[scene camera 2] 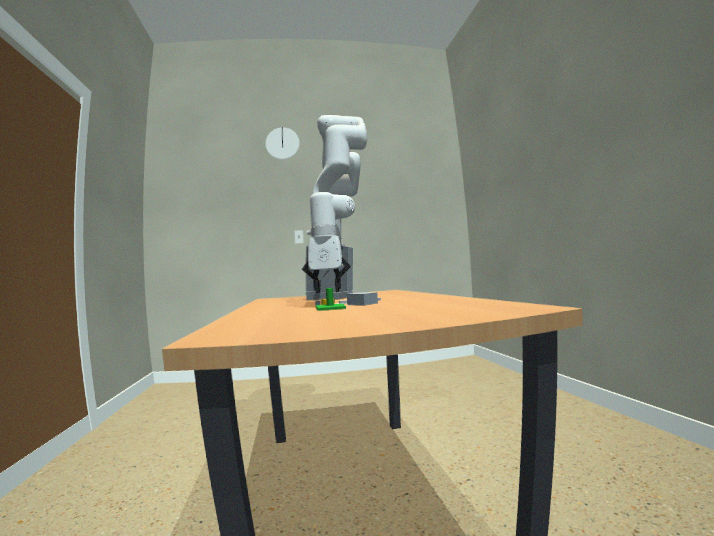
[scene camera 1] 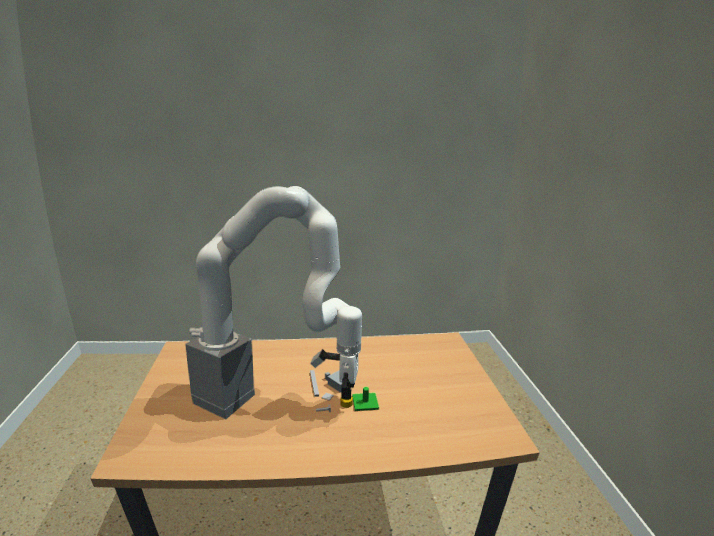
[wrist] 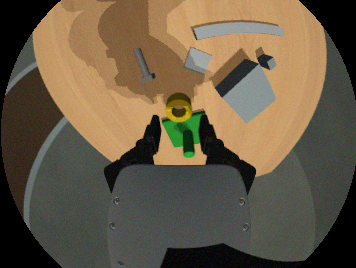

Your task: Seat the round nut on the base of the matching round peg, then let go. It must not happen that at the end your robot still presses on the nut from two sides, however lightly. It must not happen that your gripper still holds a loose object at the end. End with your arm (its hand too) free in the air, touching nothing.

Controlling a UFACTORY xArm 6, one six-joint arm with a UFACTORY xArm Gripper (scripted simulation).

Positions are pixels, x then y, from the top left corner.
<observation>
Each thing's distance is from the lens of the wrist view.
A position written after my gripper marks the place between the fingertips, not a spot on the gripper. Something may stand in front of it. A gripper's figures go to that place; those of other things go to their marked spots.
my gripper point(wrist: 179, 122): 0.14 m
grey block point(wrist: 246, 89): 0.15 m
thin grey bar point(wrist: 213, 30): 0.15 m
</observation>
